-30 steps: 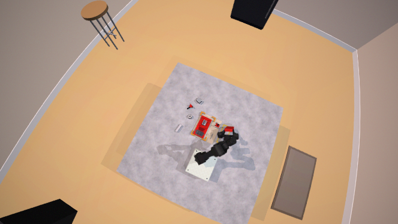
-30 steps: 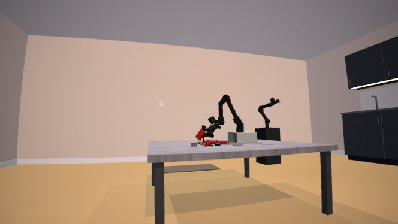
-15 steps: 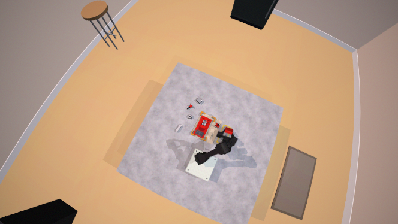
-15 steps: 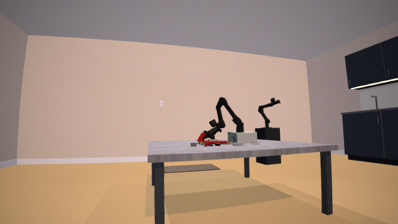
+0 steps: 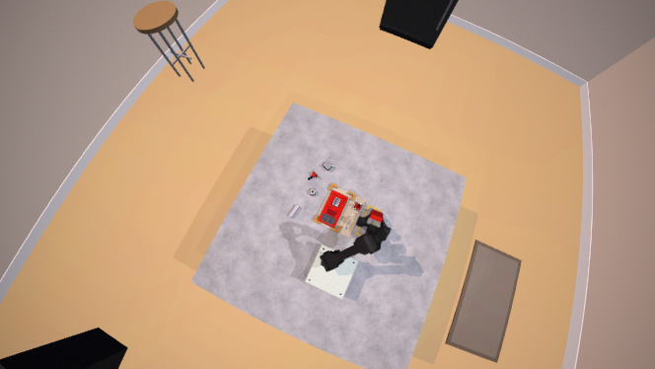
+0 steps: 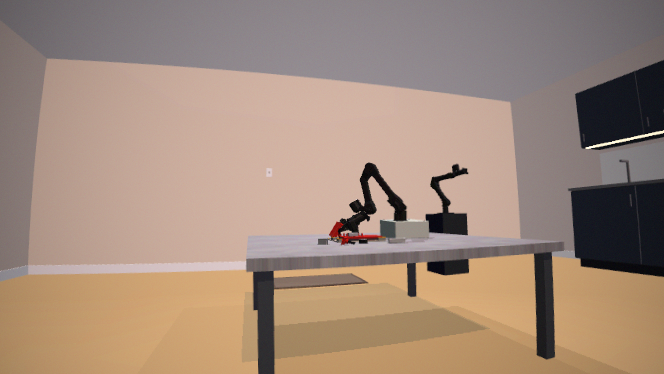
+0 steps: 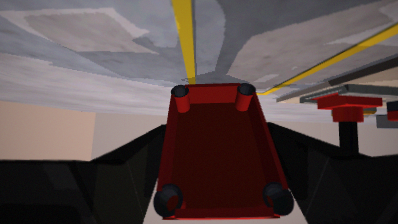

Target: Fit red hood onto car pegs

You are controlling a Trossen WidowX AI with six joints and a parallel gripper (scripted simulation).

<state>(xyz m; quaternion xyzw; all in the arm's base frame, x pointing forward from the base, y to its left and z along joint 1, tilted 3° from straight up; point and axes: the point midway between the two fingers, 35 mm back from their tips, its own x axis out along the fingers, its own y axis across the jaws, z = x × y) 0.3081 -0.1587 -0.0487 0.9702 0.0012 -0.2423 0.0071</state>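
My gripper tip is 10 mm below the red hood. The rest, counted from my gripper tip: beige jig plate 40 mm behind, 220 mm to the left, 30 mm below.
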